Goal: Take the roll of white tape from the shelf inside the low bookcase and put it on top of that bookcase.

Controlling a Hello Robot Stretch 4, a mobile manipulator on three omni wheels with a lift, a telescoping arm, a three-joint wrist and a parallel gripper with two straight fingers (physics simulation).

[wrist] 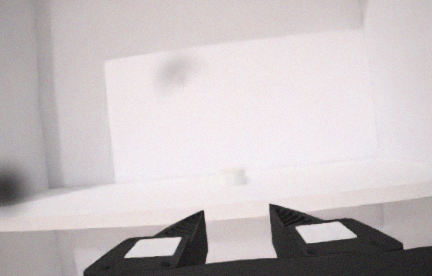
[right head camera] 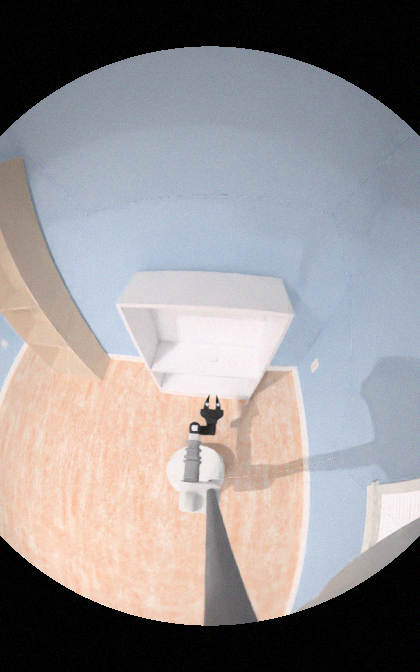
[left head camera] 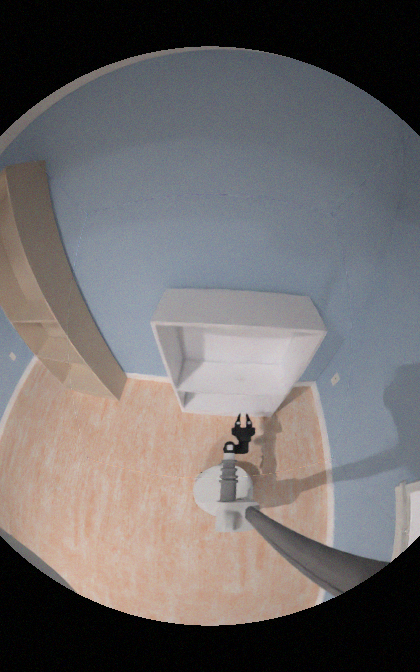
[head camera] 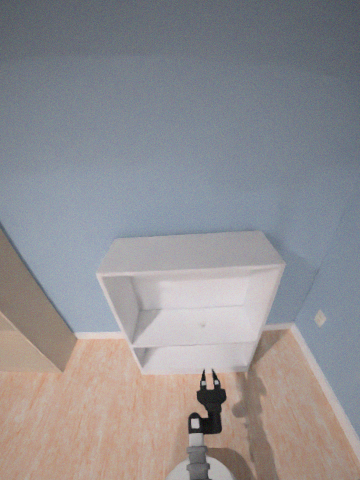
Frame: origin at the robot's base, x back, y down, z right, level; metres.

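Seen in the pictures: gripper, fingertip midpoint: (wrist: 238,226) (head camera: 208,369).
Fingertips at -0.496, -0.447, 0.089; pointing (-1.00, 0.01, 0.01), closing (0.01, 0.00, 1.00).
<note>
A point is followed by its place in that frame, as x, y, z.
The low white bookcase (head camera: 190,254) {-0.748, -1.033, 0.035} (left head camera: 239,307) (right head camera: 207,291) stands against the blue wall. The small roll of white tape (head camera: 202,325) {-0.757, -0.446, 0.093} (wrist: 233,176) {-0.752, -0.440, 0.091} sits on its middle shelf (head camera: 170,327) {-0.771, -0.425, -0.117} (wrist: 125,196) {-0.750, -0.425, -0.085}, a little right of the shelf's middle in the head view. In the left and right head views the tape is faint against the white shelf. My gripper (head camera: 208,371) {-0.496, -0.446, 0.089} (left head camera: 243,415) (right head camera: 212,397) (wrist: 238,226) {-0.496, -0.446, 0.089} is open, with nothing between its fingers. It is in front of the bookcase and points toward it. In the wrist view the tape shows beyond and above the gap between the fingertips.
A tall tan shelf unit (head camera: 37,305) {-0.873, -0.588, -1.030} (left head camera: 55,280) (right head camera: 45,280) stands to the left of the bookcase. A side wall with an outlet (head camera: 320,318) {-0.759, -0.386, 0.915} (left head camera: 335,379) (right head camera: 314,365) is on the right. The bookcase's top board and side panels bound the opening around the shelf.
</note>
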